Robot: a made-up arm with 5 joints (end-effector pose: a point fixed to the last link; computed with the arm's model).
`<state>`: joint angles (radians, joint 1 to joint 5).
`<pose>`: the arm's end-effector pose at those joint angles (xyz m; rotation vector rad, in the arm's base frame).
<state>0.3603 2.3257 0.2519 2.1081 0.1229</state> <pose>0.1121 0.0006 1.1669 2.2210 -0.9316 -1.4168</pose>
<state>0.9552 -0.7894 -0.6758 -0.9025 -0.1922</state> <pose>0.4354 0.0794 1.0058 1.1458 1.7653 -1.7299</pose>
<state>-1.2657 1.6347 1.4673 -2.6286 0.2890</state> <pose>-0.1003 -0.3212 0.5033 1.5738 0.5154 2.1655</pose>
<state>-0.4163 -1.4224 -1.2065 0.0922 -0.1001</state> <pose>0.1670 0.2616 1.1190 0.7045 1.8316 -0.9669</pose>
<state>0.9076 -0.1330 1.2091 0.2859 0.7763</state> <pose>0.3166 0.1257 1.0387 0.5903 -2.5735 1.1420</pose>
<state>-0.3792 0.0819 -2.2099 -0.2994 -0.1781</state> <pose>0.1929 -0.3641 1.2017 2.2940 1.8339 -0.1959</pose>
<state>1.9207 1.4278 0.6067 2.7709 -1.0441</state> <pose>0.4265 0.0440 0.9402 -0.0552 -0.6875 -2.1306</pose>
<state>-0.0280 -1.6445 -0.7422 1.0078 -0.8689</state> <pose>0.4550 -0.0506 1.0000 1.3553 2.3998 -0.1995</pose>
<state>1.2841 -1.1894 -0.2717 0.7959 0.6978</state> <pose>0.1567 -0.4299 0.9009 -1.2576 -0.8454 0.7713</pose>
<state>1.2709 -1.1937 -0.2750 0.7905 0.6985</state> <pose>0.1632 -0.4276 0.9027 -1.2547 -0.8504 0.7909</pose>
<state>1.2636 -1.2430 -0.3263 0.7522 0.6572</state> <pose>0.1759 -0.4216 0.9208 -1.3272 -0.8259 0.8609</pose>
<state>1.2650 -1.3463 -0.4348 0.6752 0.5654</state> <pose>0.2001 -0.4068 0.9540 -1.4774 -0.7692 1.0055</pose>
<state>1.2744 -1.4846 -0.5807 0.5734 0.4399</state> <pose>0.2386 -0.3802 0.9864 -1.6490 -0.6993 1.2263</pose>
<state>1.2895 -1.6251 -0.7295 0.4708 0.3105</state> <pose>0.2839 -0.3477 1.0025 -1.7758 -0.6406 1.4853</pose>
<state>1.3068 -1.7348 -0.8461 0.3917 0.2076</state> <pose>0.3209 -0.3212 1.0017 -1.8336 -0.6048 1.7082</pose>
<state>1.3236 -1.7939 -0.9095 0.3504 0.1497</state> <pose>0.3392 -0.3092 0.9964 -1.8491 -0.5860 1.8304</pose>
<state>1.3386 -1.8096 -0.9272 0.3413 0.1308</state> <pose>0.3410 -0.3097 0.9950 -1.8549 -0.5741 1.8555</pose>
